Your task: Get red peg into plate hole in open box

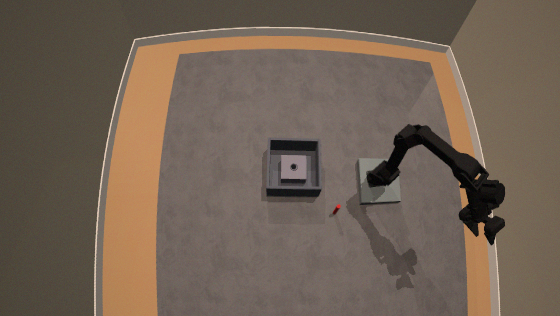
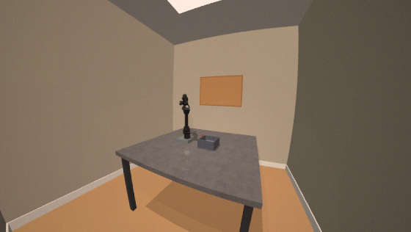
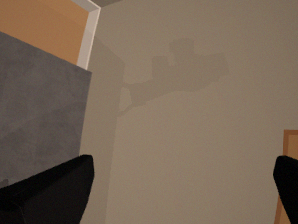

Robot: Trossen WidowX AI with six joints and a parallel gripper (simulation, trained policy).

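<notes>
My gripper tip is 390 mm short of the red peg, 380 mm above it and 280 mm to the left of it. The rest, counted from my gripper tip: dark grey box 520 mm ahead, 450 mm to the right, 390 mm below; then light plate 520 mm ahead, 450 mm to the right, 370 mm below.
</notes>
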